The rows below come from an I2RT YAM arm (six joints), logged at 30 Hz.
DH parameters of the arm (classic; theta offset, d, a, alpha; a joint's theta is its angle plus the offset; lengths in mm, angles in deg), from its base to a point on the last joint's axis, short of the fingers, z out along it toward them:
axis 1: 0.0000 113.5 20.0 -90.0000
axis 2: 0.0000 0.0 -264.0 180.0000
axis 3: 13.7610 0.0 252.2 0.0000
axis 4: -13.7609 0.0 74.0 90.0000
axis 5: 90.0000 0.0 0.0 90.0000
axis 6: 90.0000 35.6 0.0 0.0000
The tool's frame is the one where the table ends.
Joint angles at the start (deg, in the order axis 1, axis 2, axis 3, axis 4, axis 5, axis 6):
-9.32 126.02 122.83 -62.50 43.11 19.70
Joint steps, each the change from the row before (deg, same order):
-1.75 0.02 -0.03 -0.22 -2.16 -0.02
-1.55 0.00 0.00 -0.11 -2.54 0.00
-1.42 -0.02 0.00 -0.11 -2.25 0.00
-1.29 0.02 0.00 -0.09 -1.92 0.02
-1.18 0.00 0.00 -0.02 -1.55 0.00
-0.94 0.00 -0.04 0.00 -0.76 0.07
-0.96 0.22 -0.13 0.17 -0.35 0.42
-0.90 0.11 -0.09 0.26 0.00 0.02
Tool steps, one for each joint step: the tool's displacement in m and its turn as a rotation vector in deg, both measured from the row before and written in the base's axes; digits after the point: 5 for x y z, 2 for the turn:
-0.00300 -0.01286 -0.00128 1.98 -0.07 -0.85
-0.00270 -0.01103 -0.00100 2.29 -0.37 -0.52
-0.00282 -0.01002 -0.00070 2.02 -0.39 -0.51
-0.00267 -0.00911 -0.00085 1.73 -0.35 -0.53
-0.00262 -0.00838 -0.00050 1.37 -0.37 -0.56
-0.00235 -0.00684 -0.00043 0.69 -0.21 -0.69
-0.00184 -0.00741 -0.00235 0.43 -0.18 -1.15
-0.00202 -0.00705 -0.00112 -0.02 -0.07 -0.92

